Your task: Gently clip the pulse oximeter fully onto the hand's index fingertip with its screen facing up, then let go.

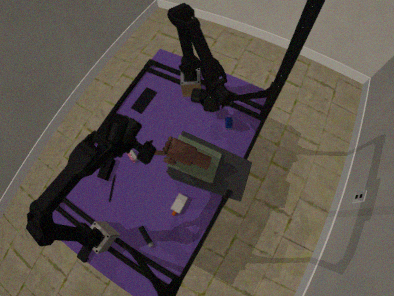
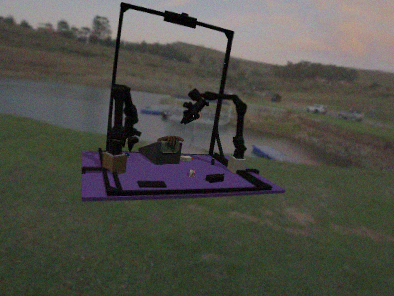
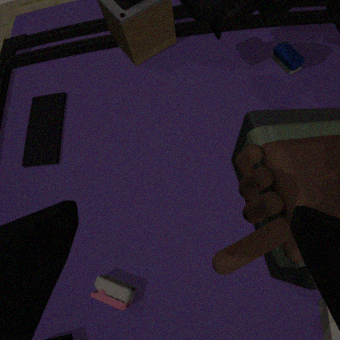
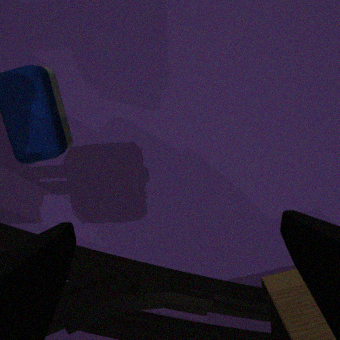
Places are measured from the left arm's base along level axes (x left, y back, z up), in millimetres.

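Pixels of known places: left gripper, between the fingertips: (image 1: 142,134) (image 2: 182,123) (image 3: 186,214); right gripper, between the fingertips: (image 2: 126,149) (image 3: 240,27) (image 4: 178,227); left arm's base, origin of its link: (image 1: 95,237) (image 2: 238,157); right arm's base, origin of its link: (image 1: 190,76) (image 2: 115,153).
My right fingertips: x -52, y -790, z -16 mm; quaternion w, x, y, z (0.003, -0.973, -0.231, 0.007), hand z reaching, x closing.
Note:
For each thing: its top centre in the pictures, then the offset to it from my right fingertips.
- small two-layer white-and-pink clip, centre of its top: (image 3: 109,293) (image 1: 131,155) (image 2: 192,171) dx +191, dy +410, dz -57 mm
- blue block, centre of its top: (image 4: 21,117) (image 3: 289,51) (image 1: 228,121) dx -96, dy -1, dz -57 mm
- white box, centre of its top: (image 1: 178,205) dx -136, dy +461, dz -61 mm
- dark cylinder, centre of its top: (image 1: 145,236) dx -103, dy +663, dz -62 mm
- thin pen, centre of its top: (image 1: 111,187) dx +179, dy +595, dz -80 mm
- black block, centre of its top: (image 1: 104,167) (image 2: 215,175) dx +263, dy +541, dz -54 mm
- black slab, centre of its top: (image 3: 43,126) (image 2: 152,183) (image 1: 143,99) dx +364, dy +134, dz -81 mm
A small two-layer white-and-pink clip (image 1: 132,156) (image 2: 191,173) (image 3: 114,291), which looks like the pulse oximeter, lies on the purple table off the index fingertip; its screen cannot be made out. The brown hand (image 1: 187,152) (image 2: 171,140) (image 3: 305,170) rests on a sloped stand, its index finger (image 3: 250,247) extended toward the clip's side. My left gripper (image 1: 151,151) (image 2: 187,121) (image 3: 186,214) is open and empty, high above the clip and fingertip. My right gripper (image 1: 203,102) (image 2: 132,146) (image 4: 178,227) is open and empty near its own base, beside a blue block.
The blue block (image 1: 228,122) (image 3: 288,56) (image 4: 34,115) has a pale underside. The dark stand (image 1: 237,175) (image 2: 160,155) reaches the table edge. A white box (image 1: 179,203), a dark cylinder (image 1: 145,235), a thin pen (image 1: 112,189), a black block (image 2: 215,178) and a black slab (image 1: 144,100) (image 3: 45,129) lie around.

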